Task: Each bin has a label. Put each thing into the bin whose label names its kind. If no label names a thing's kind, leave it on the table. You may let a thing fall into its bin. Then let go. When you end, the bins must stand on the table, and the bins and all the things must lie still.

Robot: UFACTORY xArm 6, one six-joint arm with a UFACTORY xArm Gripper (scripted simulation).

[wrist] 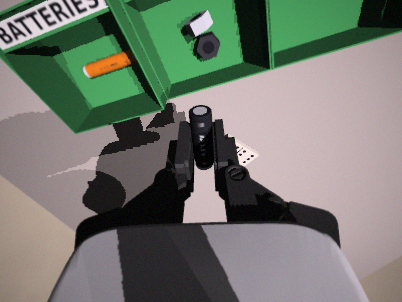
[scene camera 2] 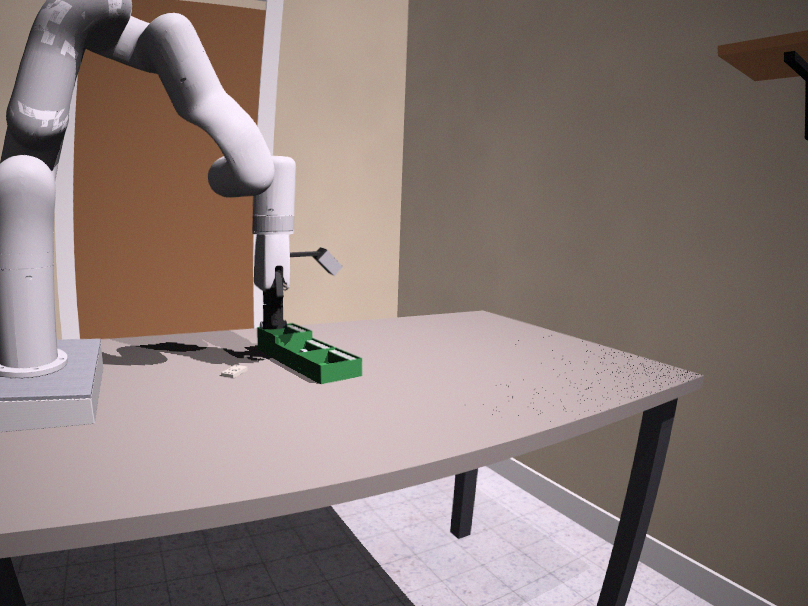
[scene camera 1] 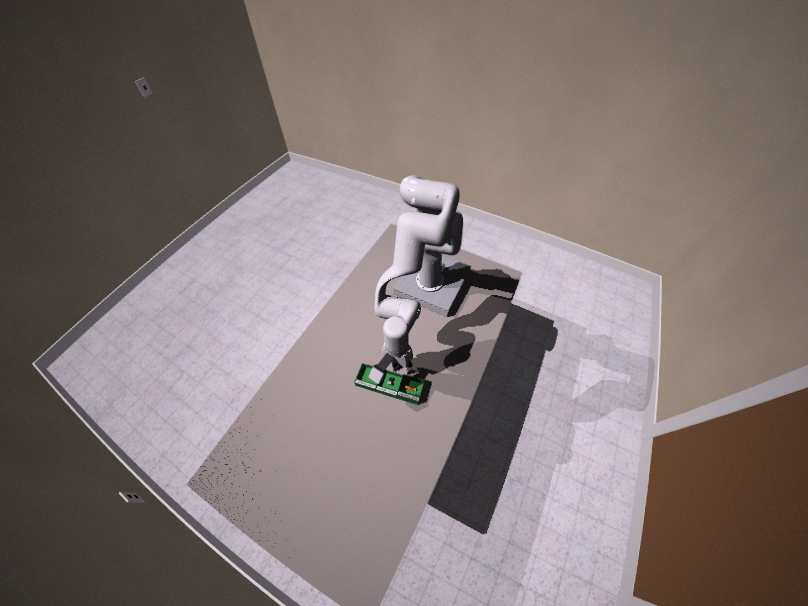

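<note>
Visible: orange battery, black battery, green bin, my gripper. Wrist view: gripper there too.
</note>
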